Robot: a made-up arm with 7 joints. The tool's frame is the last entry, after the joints. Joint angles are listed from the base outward. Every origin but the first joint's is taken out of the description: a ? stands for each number. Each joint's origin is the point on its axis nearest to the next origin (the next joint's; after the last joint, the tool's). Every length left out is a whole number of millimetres.
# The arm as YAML. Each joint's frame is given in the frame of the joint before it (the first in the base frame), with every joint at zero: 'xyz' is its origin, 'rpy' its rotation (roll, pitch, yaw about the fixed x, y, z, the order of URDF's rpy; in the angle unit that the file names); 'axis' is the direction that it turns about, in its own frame. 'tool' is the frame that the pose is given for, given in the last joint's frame.
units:
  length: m
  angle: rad
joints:
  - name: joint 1
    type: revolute
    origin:
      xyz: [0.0, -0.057, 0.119]
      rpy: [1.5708, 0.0, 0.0]
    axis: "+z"
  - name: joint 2
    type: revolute
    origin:
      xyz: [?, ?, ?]
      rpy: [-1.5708, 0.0, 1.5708]
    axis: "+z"
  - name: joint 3
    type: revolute
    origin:
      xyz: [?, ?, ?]
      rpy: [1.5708, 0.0, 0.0]
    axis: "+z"
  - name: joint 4
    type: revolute
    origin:
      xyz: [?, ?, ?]
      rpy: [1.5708, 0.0, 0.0]
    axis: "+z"
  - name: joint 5
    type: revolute
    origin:
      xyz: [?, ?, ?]
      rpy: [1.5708, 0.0, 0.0]
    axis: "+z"
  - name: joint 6
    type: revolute
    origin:
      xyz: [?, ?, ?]
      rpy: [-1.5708, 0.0, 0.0]
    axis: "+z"
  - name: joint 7
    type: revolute
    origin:
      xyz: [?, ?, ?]
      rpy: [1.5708, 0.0, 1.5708]
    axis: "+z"
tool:
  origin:
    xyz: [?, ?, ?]
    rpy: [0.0, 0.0, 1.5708]
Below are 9 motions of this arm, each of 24 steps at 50 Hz.
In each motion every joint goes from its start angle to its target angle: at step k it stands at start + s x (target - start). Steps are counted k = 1, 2, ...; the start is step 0. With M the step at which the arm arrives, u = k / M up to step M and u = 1 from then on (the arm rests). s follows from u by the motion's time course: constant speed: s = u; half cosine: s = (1 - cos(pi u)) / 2; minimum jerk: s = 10 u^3 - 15 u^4 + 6 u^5.
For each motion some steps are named. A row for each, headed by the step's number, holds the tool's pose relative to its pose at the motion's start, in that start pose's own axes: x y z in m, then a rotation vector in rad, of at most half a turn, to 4 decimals.
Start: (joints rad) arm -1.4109 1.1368 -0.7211 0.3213 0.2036 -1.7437 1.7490
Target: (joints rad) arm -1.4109 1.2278 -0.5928 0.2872 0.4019 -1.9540 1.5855
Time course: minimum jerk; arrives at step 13
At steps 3, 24:
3: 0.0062 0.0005 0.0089 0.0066 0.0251 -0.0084
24: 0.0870 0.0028 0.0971 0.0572 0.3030 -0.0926

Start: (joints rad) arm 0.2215 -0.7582 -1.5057 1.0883 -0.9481 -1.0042 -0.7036
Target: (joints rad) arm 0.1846 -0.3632 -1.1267 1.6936 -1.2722 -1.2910 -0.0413
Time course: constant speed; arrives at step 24
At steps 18, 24:
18: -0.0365 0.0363 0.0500 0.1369 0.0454 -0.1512
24: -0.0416 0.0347 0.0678 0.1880 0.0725 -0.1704

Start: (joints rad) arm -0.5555 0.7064 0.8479 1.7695 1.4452 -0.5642 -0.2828
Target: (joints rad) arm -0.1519 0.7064 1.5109 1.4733 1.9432 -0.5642 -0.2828
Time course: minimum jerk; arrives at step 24
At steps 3, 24:
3: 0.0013 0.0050 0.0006 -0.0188 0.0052 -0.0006
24: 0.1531 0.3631 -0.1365 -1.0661 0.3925 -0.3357

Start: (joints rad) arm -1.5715 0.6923 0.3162 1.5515 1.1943 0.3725 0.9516
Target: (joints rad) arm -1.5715 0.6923 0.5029 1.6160 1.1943 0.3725 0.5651
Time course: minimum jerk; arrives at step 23
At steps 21, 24:
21: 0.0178 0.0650 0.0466 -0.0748 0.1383 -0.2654
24: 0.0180 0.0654 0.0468 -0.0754 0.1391 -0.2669

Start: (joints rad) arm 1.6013 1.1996 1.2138 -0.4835 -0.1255 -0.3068 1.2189
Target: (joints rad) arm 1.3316 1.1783 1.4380 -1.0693 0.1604 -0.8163 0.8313
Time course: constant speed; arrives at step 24
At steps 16, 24:
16: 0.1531 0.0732 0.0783 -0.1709 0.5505 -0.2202
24: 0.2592 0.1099 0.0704 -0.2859 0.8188 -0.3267

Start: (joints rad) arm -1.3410 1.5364 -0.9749 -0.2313 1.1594 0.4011 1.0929
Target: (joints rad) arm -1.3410 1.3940 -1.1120 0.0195 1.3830 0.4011 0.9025
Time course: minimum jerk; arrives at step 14
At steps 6, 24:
6: 0.0020 -0.0321 0.0265 0.1412 0.0858 0.0029
24: 0.0191 -0.0911 0.0749 0.3611 0.2765 0.0001

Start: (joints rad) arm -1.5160 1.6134 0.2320 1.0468 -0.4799 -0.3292 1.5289
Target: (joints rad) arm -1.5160 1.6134 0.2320 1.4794 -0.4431 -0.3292 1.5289
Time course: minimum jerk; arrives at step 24
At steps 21, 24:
21: -0.0436 0.0318 -0.0984 0.1109 -0.3768 -0.1680
24: -0.0440 0.0325 -0.1001 0.1127 -0.3830 -0.1706

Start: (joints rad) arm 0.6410 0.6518 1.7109 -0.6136 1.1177 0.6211 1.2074
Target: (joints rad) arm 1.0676 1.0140 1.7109 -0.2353 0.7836 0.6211 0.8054
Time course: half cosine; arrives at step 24
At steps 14, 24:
14: -0.0117 0.0628 -0.0391 -0.3155 -0.0948 0.1532
24: -0.0069 0.0955 -0.0667 -0.4737 -0.1389 0.2354

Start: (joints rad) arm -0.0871 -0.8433 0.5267 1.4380 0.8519 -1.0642 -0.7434
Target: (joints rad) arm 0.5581 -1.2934 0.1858 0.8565 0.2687 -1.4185 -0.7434
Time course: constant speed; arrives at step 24
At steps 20, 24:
20: -0.1286 -0.0953 -0.1575 -0.1240 -0.3534 -0.1677
24: -0.1329 -0.1204 -0.1969 -0.1578 -0.4245 -0.1794

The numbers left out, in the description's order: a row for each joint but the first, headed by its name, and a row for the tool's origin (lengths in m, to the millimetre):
joint 2: -0.23 0.062 0.0
joint 3: 0.198 -0.023 0.0
joint 4: -0.006 -0.005 0.0
joint 5: 0.02 -0.062 0.0
joint 6: -0.11 -0.048 0.0
joint 7: 0.236 0.078 0.0
tool: 0.042 -0.249 0.0

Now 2 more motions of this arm.
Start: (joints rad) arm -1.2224 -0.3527 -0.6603 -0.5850 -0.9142 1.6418 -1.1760
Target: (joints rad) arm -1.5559 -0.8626 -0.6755 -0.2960 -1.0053 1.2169 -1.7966
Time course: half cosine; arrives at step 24
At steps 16, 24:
16: 0.0107 0.1010 0.0344 0.3762 0.1574 -0.5645
24: 0.0293 0.1295 0.0569 0.5033 0.2342 -0.7834

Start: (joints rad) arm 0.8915 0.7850 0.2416 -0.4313 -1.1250 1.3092 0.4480
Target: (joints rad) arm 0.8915 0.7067 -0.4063 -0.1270 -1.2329 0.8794 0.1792
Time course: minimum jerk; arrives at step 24
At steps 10, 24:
10: -0.0225 0.1077 -0.0093 -0.0295 -0.0149 -0.2849
24: 0.0307 0.3099 -0.0059 -0.1029 0.0287 -0.8515

